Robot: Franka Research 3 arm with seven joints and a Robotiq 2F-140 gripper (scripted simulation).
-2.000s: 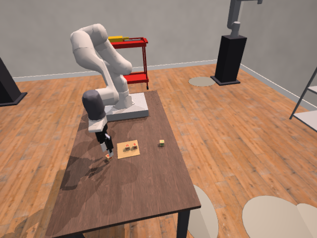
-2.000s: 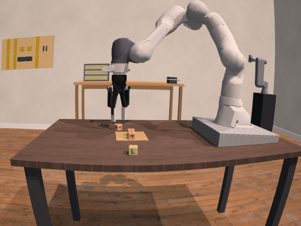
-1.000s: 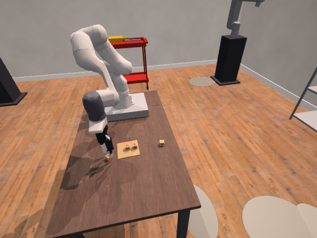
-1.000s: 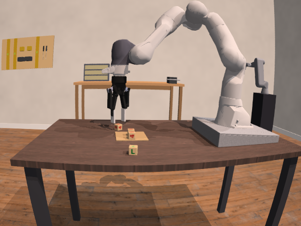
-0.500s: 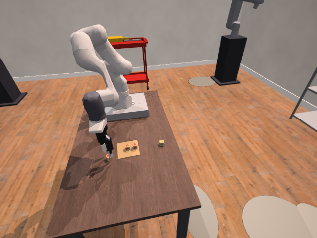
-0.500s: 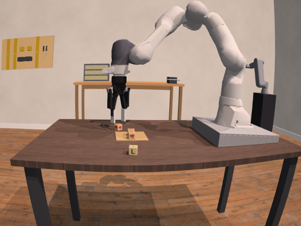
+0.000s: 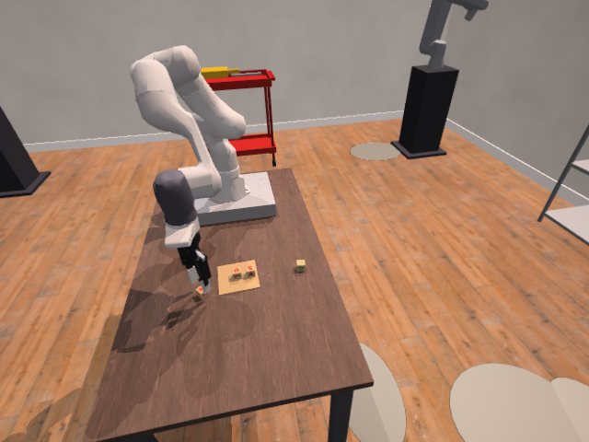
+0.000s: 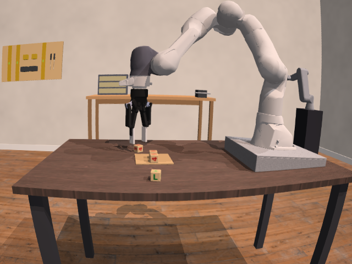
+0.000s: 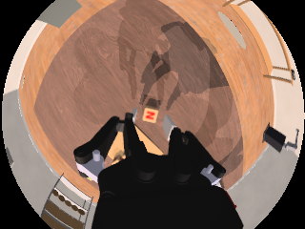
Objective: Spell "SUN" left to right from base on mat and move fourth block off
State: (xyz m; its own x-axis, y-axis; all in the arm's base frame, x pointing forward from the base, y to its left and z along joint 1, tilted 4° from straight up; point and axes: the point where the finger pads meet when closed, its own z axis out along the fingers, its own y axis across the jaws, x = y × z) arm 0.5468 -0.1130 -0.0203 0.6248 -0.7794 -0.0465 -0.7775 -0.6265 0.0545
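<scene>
Right now my hand is 6 cm above the N block. Also, from my hand: mat (12 cm to the left, 7 cm below, 6 cm behind); then S block (17 cm to the left, 6 cm behind, 5 cm below); then U block (12 cm to the left, 6 cm behind, 5 cm below).
</scene>
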